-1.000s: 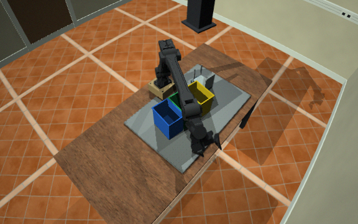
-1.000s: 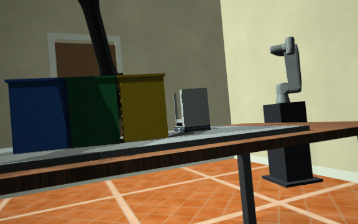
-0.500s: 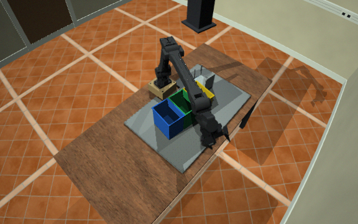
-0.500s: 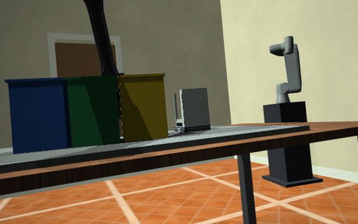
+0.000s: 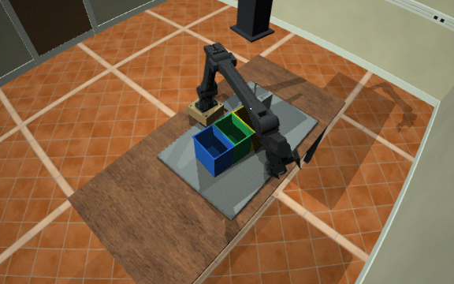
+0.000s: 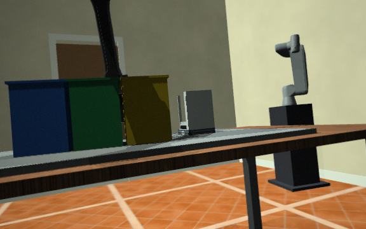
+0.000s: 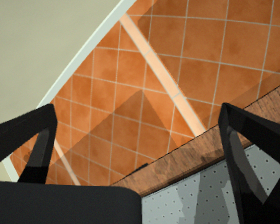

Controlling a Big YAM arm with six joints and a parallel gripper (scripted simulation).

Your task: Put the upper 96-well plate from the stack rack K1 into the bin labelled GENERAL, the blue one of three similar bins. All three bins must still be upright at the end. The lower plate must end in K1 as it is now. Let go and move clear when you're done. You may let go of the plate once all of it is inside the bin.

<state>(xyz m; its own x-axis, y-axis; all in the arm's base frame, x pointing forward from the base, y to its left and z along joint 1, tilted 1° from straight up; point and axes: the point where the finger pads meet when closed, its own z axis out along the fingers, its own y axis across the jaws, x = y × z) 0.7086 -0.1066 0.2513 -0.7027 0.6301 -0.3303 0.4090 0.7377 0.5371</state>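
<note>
Right now my hand is 530 mm past the white 96-well plate, 380 mm to the right of it and 280 mm above it. Also, from my hand: yellow bin: 390 mm behind, 230 mm below, 180 mm to the left; blue bin: 390 mm behind, 230 mm below, 80 mm to the right; green bin: 390 mm behind, 230 mm below, 50 mm to the left.
</note>
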